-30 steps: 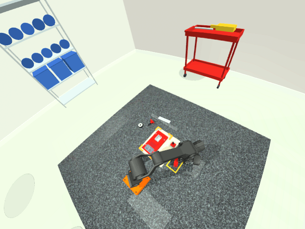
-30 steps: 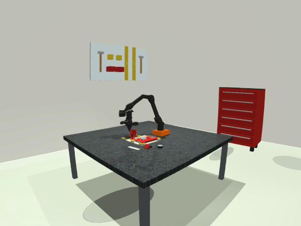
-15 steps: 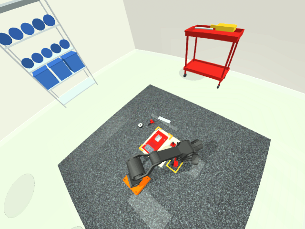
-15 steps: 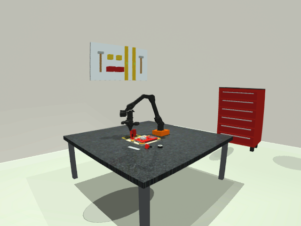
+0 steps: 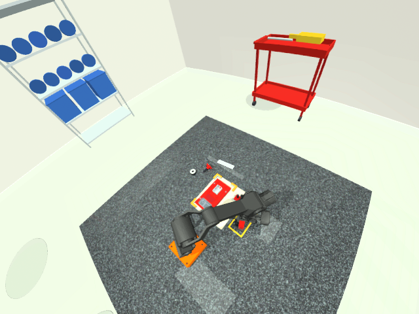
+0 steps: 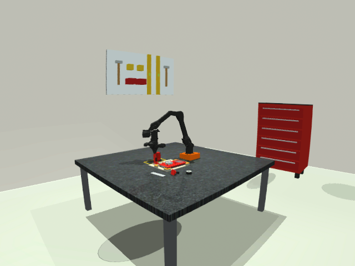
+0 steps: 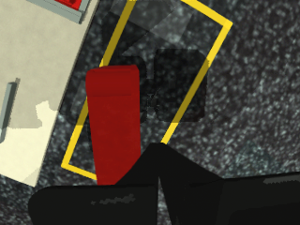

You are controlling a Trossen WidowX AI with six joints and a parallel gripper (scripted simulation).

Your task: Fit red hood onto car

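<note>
My gripper tip is now 210 mm to the right of the cream jig, 40 mm above it and 10 mm short of it. From my gripper tip the other things lie so: grey engine block 240 mm to the left, 40 mm ahead, 30 mm below; red hood 20 mm to the left, 20 mm below, 10 mm behind.
</note>
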